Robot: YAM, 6 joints.
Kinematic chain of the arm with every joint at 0, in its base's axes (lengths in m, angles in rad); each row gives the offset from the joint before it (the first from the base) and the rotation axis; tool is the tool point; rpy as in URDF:
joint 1: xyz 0 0 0.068 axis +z
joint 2: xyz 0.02 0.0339 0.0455 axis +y
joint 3: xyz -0.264 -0.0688 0 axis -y
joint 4: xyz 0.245 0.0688 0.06 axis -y
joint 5: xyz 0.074 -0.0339 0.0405 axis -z
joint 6: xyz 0.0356 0 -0.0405 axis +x
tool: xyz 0 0 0 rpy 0 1.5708 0
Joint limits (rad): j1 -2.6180..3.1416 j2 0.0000..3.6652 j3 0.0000..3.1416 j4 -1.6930..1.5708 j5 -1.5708..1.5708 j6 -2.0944..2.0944
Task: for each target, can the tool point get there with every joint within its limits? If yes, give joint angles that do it. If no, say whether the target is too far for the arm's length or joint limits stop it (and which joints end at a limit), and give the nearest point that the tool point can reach.
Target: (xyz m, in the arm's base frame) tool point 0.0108 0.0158 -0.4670
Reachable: no: joint limits stop it (at a limit: joint 2) | nearest point 0.0473 0.0692 -0.3406 | short by 0.142 m
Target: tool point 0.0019 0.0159 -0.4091
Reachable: no: joint limits stop it (at a limit: joint 2) | nearest point 0.0075 0.0630 -0.3294 | short by 0.093 m
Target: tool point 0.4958 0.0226 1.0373
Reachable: no: too far | nearest point 0.3065 0.0140 0.6698 | short by 0.414 m
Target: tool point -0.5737 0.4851 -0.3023
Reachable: no: too far | nearest point -0.4307 0.3642 -0.1958 | short by 0.215 m
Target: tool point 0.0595 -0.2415 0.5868
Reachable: yes | joints -1.4079 1.6441 2.5388 -1.0749 -0.5809 -0.5666
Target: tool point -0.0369 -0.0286 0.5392
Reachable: yes | joints -0.1577 0.7443 1.8433 -1.0829 1.2747 -1.5173
